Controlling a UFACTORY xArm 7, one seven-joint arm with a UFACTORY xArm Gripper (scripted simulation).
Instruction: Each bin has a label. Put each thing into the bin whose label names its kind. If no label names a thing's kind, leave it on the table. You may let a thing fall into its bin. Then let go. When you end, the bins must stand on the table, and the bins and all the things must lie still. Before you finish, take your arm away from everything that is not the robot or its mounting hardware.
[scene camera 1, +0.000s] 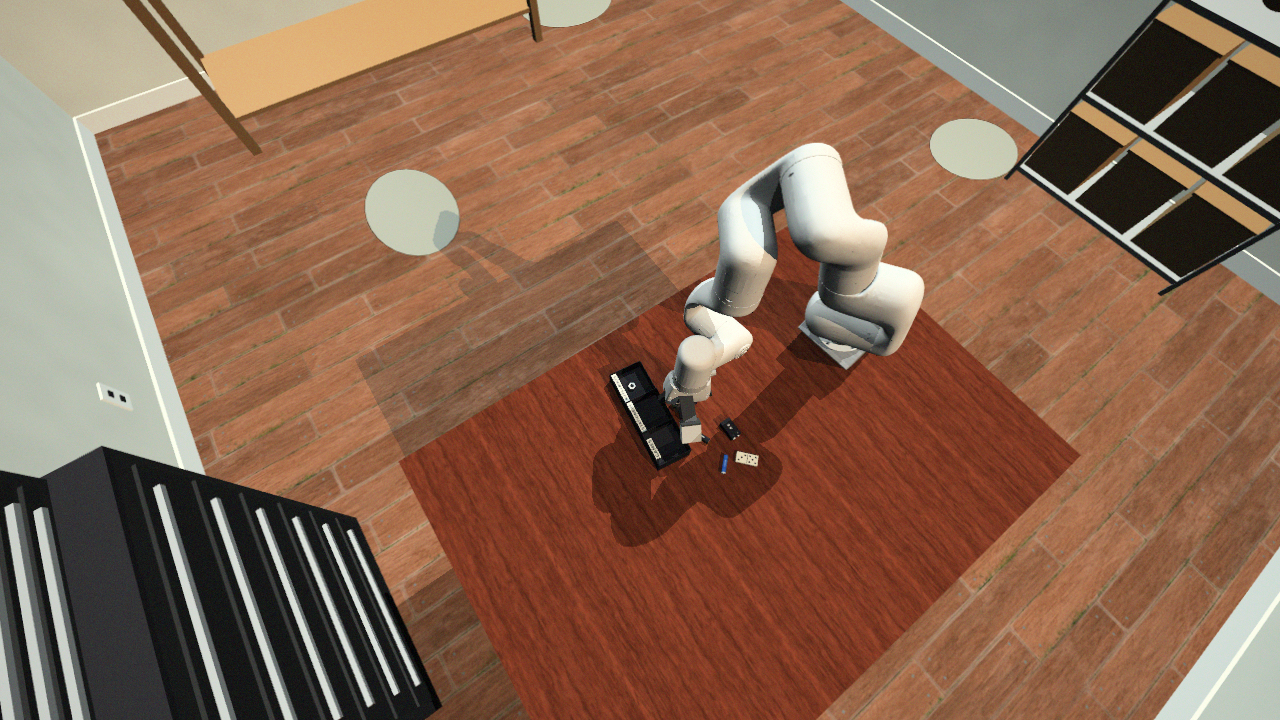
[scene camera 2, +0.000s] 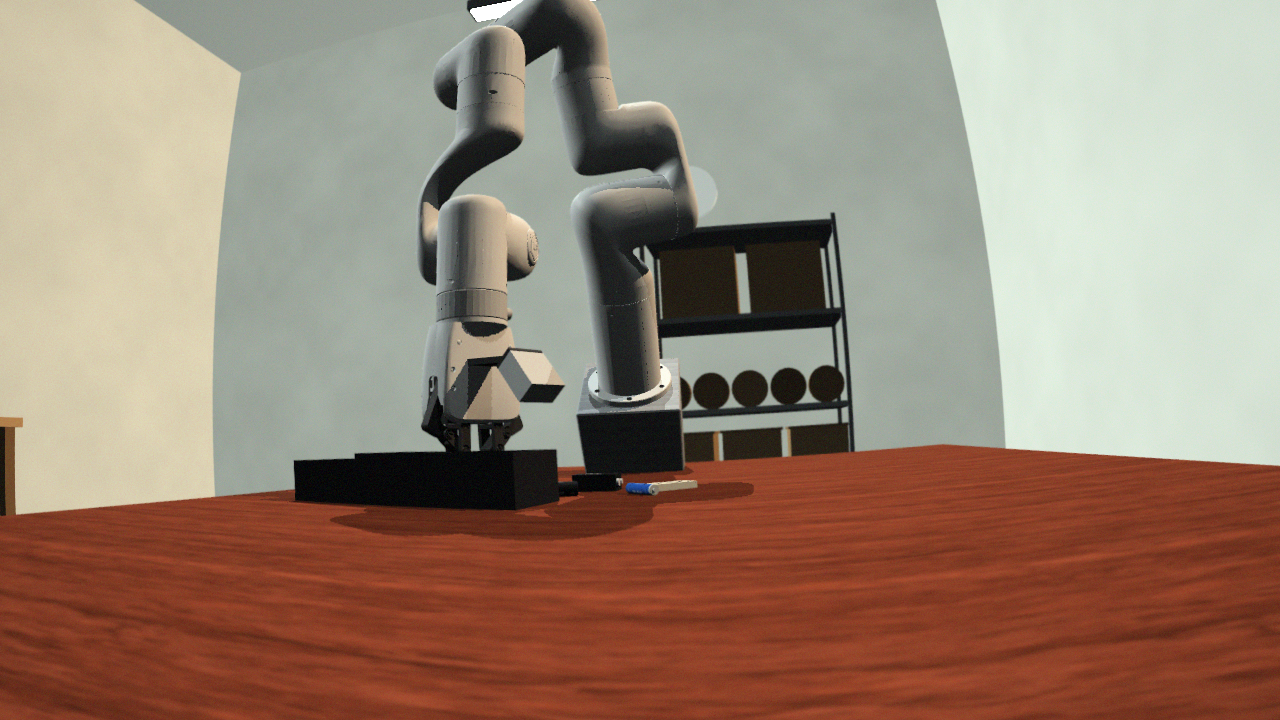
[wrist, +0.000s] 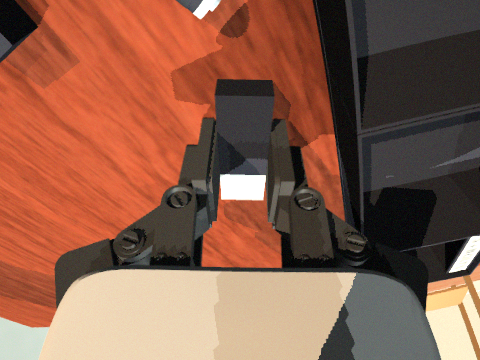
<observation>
I see my gripper (scene camera 1: 682, 406) and a black boxy battery (scene camera 2: 593, 482).
My gripper is seen too in the wrist view (wrist: 243, 141).
</observation>
